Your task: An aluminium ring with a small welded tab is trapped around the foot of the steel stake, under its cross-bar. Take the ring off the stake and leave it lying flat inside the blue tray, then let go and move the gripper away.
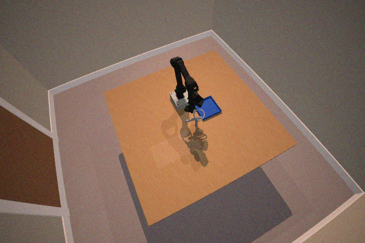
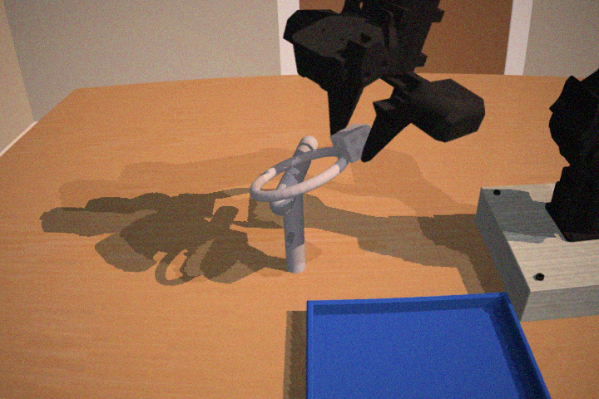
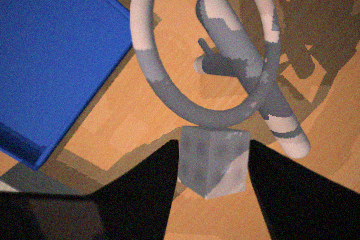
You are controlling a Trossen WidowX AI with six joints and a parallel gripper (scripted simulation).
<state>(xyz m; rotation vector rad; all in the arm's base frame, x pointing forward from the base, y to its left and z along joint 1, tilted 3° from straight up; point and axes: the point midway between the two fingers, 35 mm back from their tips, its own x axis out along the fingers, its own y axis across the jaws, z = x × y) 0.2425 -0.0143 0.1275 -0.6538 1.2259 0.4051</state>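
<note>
Now: the aluminium ring 40 mm ahead of my gripper tip and 30 mm to the left of it. Round my gripper tip: blue tray (170 mm to the left, 130 mm below, 50 mm behind).
</note>
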